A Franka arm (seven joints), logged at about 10 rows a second.
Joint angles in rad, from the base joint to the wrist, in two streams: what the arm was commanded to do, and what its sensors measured. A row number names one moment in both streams.
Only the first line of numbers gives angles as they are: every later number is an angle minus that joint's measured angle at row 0.
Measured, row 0: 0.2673 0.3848 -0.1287 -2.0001 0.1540 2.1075 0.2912
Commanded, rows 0 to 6: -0.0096 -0.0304 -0.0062 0.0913 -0.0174 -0.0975 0.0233; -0.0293 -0.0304 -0.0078 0.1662 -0.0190 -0.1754 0.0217; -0.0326 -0.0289 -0.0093 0.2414 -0.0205 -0.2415 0.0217; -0.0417 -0.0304 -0.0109 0.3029 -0.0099 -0.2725 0.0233; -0.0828 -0.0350 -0.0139 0.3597 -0.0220 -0.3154 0.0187; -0.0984 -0.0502 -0.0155 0.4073 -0.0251 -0.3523 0.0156; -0.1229 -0.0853 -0.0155 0.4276 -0.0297 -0.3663 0.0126
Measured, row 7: -0.0899 -0.0509 -0.0223 0.3788 -0.0025 -0.3152 0.0007
